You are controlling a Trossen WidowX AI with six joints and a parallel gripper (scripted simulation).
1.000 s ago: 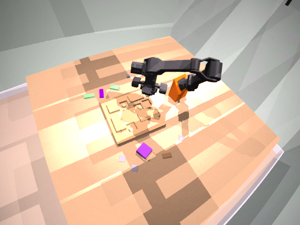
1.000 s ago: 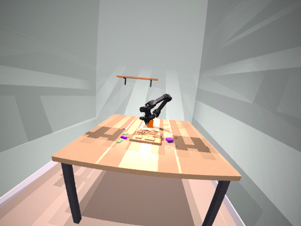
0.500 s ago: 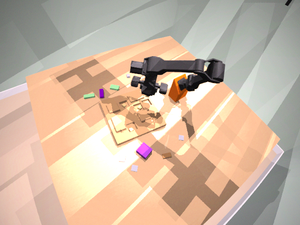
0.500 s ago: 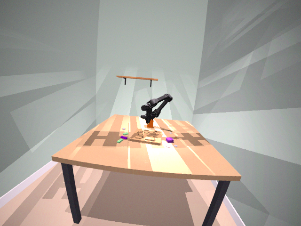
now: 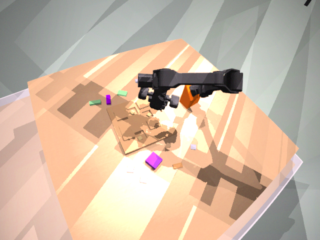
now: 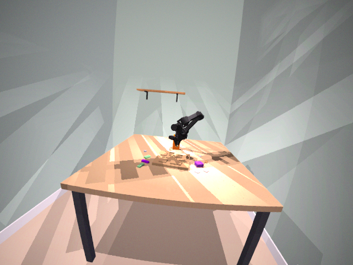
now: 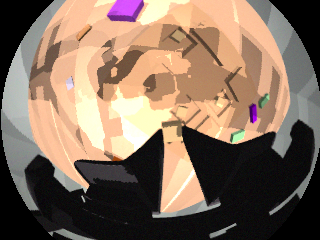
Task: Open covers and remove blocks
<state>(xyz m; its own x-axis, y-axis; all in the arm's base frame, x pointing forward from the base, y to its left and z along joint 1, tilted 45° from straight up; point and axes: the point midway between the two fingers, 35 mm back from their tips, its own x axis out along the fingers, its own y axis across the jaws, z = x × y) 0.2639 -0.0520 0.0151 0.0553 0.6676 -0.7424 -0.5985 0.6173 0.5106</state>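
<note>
Now: the tan puzzle board 10 cm below my gripper tip, 7 cm ahead of it and 5 cm to the right of it. The rest, counted from my gripper tip: orange block: 27 cm to the left, 11 cm below, 8 cm ahead; purple block: 27 cm to the right, 13 cm ahead, 11 cm below; mint-green block: 30 cm to the right, 20 cm ahead, 11 cm below.
</note>
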